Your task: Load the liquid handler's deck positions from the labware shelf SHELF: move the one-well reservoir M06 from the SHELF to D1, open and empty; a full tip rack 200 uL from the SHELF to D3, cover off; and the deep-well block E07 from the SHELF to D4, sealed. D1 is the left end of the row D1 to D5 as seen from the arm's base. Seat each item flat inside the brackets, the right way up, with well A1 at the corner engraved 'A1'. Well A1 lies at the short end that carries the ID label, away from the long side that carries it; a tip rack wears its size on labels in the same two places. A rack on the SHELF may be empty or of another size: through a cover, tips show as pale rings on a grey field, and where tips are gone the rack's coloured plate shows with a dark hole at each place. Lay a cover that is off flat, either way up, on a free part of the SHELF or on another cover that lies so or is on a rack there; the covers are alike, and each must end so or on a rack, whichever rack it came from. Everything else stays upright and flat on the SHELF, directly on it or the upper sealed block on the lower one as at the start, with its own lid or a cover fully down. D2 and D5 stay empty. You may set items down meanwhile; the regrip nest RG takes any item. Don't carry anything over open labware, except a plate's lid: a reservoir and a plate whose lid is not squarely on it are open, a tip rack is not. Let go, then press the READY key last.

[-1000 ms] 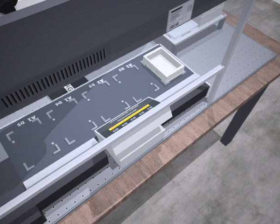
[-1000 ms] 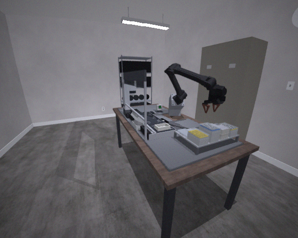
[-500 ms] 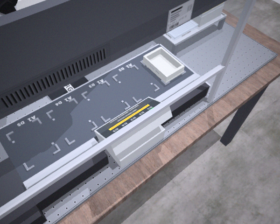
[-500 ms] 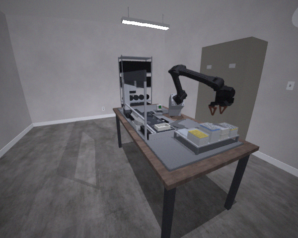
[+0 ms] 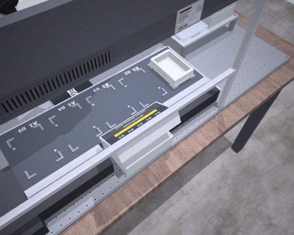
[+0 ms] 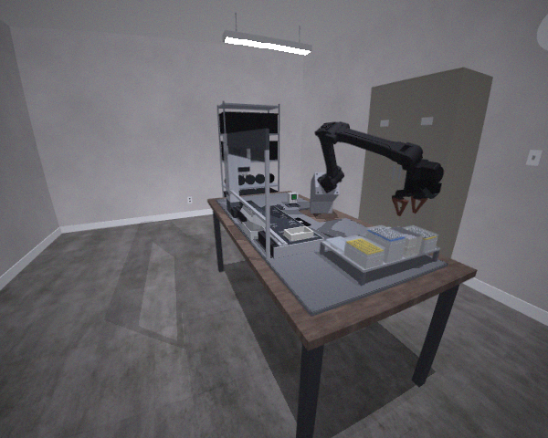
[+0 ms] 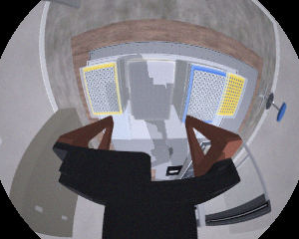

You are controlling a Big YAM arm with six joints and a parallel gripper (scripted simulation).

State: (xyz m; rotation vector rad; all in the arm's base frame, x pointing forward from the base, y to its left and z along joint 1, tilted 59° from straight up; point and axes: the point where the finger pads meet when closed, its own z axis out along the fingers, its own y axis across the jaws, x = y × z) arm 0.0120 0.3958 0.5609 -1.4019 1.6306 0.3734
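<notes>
Right now the sealed deep-well block is 110 mm below my hand. From my hand the other things lie so: clear flat plate (230 mm ahead, 110 mm to the right, 160 mm below); yellow tip rack (100 mm behind, 10 mm to the right, 130 mm below); shelf (60 mm ahead, 60 mm to the right, 170 mm below).
</notes>
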